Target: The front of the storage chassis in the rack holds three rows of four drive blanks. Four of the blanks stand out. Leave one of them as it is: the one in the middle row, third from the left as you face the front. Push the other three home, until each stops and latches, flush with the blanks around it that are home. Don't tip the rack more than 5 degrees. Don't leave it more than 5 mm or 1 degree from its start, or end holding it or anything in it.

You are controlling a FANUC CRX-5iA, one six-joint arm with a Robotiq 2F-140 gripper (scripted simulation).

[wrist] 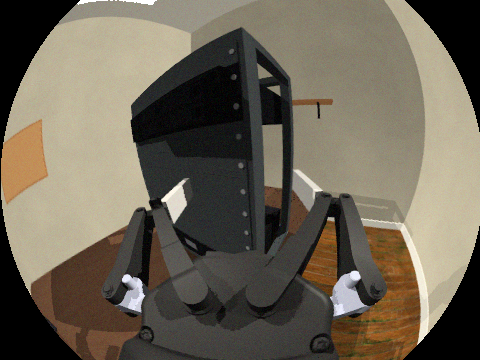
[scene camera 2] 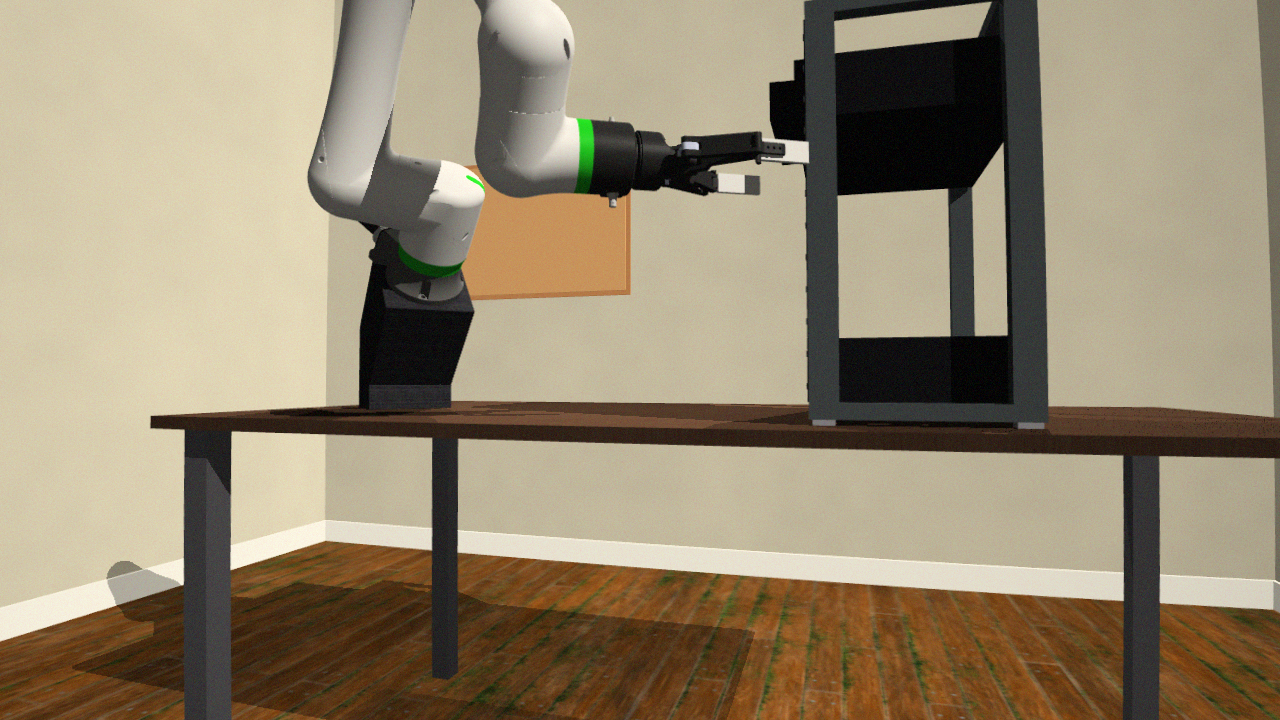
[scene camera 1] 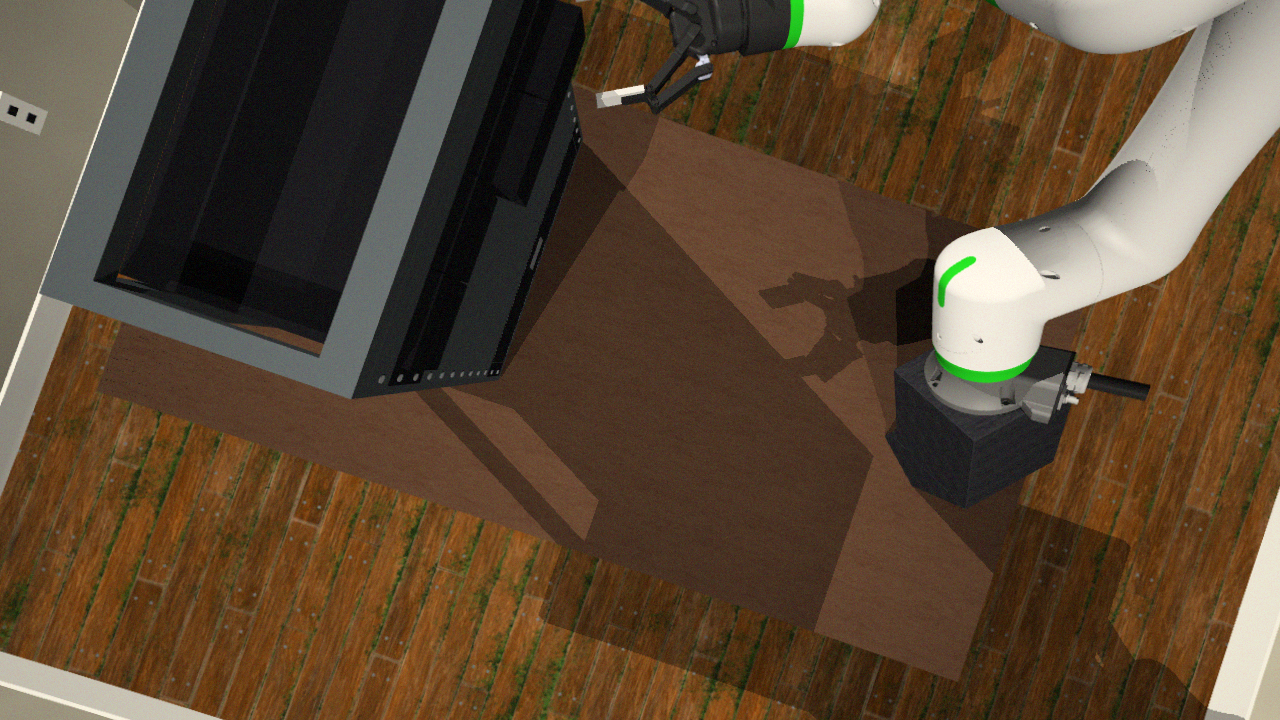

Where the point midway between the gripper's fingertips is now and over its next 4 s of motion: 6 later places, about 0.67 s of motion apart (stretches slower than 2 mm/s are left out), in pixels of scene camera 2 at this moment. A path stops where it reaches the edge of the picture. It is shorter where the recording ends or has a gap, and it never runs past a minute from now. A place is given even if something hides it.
The gripper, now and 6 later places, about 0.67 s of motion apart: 781, 170; 775, 146; 753, 84; 731, 76; 714, 115; 707, 133; 722, 136
